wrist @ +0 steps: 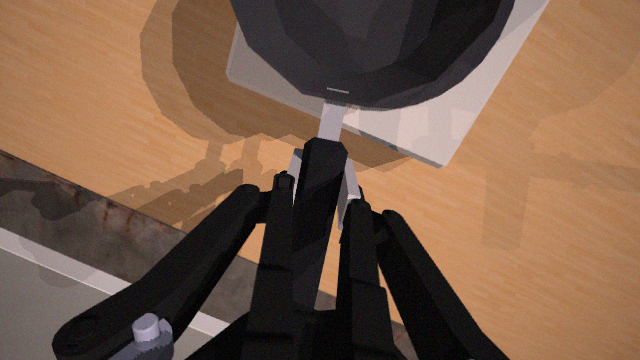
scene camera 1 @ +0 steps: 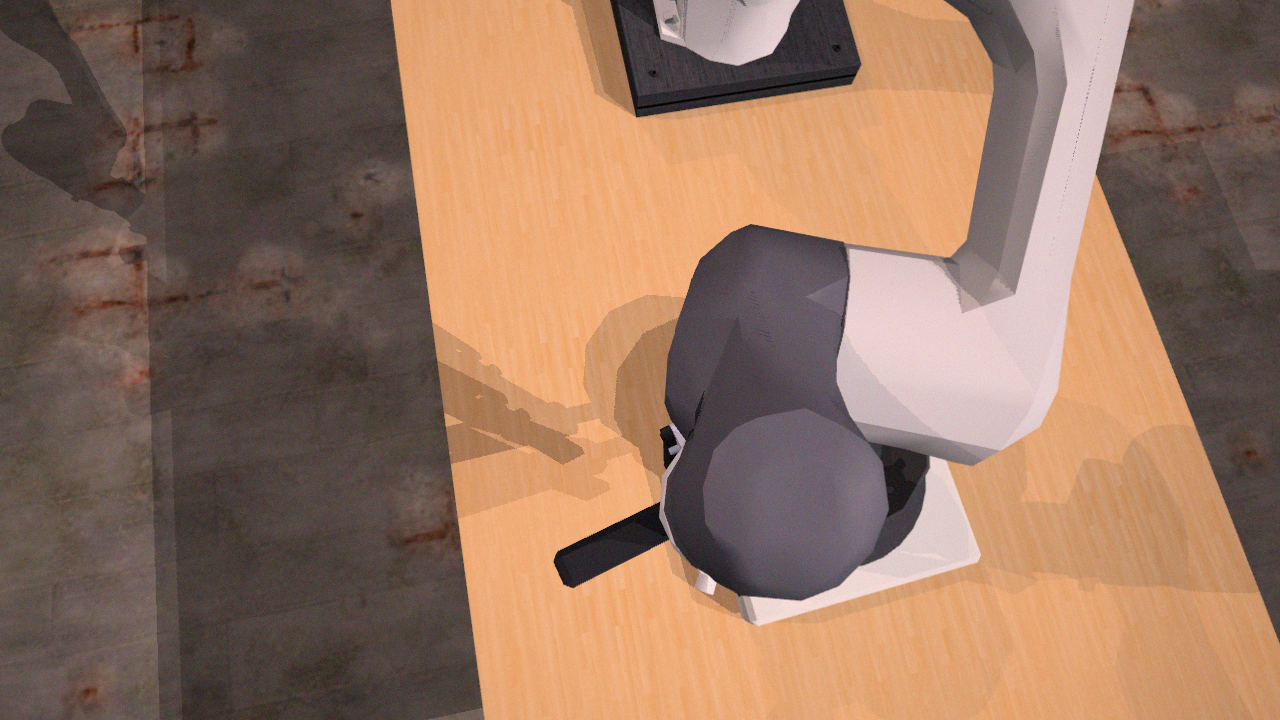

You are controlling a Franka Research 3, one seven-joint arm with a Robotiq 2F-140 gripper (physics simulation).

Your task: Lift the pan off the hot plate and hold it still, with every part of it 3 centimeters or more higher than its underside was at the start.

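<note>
The dark round pan (scene camera 1: 905,501) (wrist: 370,45) is over the white square hot plate (scene camera 1: 950,528) (wrist: 450,131), with no clear gap seen between them. Its black handle (scene camera 1: 608,544) juts out to the left in the scene view and points toward the gripper in the wrist view. My gripper (wrist: 320,168) is shut on the handle, with a pale pad against each side, close behind the short silver neck. In the scene view the arm's wrist hides most of the gripper and much of the pan.
The arm comes in from the upper right of the scene view. Its black base plate (scene camera 1: 742,94) is on the wooden table (scene camera 1: 537,223) at the top. The table's left edge runs near the handle's end, with dark floor (scene camera 1: 295,447) beyond it.
</note>
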